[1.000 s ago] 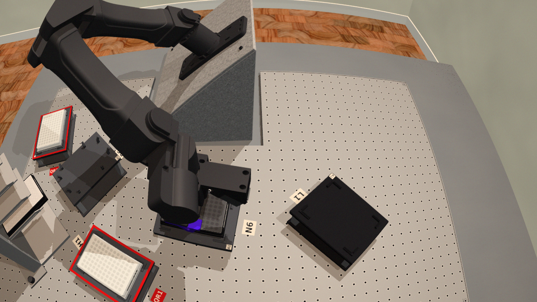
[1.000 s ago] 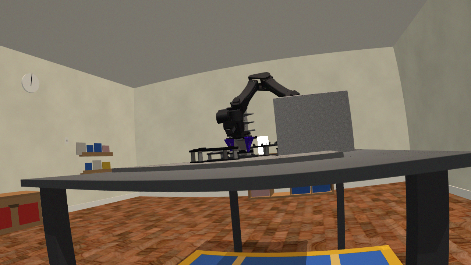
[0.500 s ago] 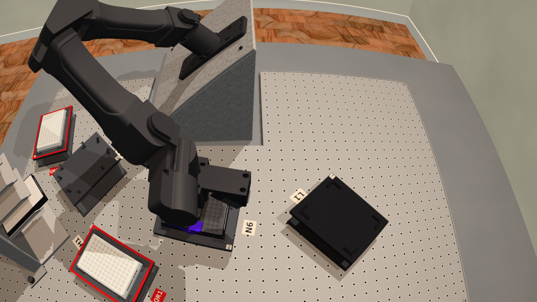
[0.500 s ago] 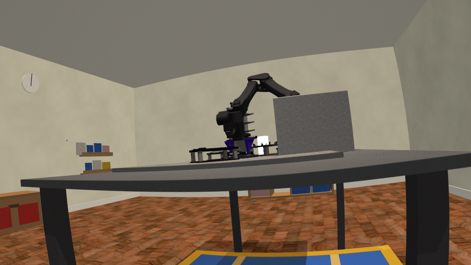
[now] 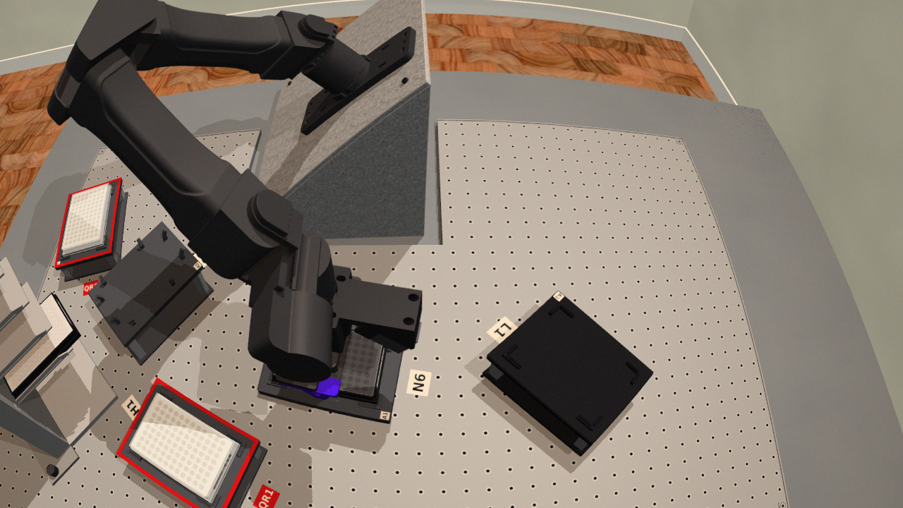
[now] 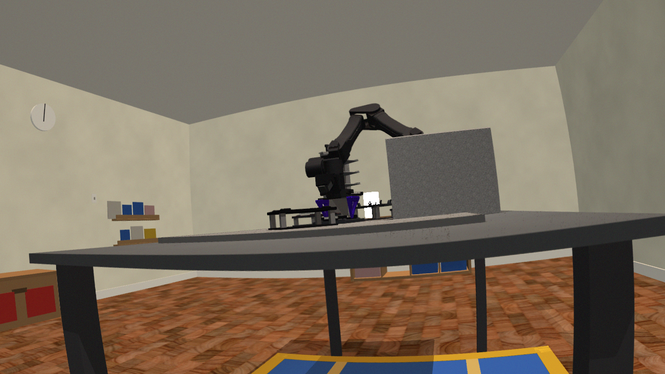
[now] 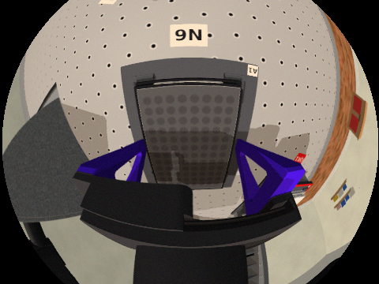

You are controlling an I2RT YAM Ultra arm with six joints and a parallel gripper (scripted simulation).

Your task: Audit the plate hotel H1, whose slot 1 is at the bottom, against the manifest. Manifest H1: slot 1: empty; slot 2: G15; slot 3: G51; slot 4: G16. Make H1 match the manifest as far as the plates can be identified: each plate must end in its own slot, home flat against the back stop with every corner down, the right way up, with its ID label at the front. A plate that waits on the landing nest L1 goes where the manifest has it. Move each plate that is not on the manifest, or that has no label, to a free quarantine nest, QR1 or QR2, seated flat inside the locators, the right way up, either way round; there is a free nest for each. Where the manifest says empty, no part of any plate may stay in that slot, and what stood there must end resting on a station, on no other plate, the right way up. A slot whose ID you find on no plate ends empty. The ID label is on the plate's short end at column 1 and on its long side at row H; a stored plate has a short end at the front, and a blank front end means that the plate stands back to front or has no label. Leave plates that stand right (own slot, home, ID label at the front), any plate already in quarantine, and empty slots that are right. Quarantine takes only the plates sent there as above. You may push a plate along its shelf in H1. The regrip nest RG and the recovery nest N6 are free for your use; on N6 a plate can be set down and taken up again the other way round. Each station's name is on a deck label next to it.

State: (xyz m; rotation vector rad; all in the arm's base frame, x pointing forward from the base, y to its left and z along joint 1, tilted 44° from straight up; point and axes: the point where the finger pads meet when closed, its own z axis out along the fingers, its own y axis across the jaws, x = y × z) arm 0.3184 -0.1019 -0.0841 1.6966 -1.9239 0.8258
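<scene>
Right now the recovery nest N6 is 2 cm below my hand. Round my hand: QR1 label: 19 cm ahead, 7 cm to the right, 2 cm below; quarantine nest QR1: 15 cm ahead, 17 cm to the right, 1 cm above; N6 deck label: 1 cm ahead, 10 cm to the left, 2 cm below.
</scene>
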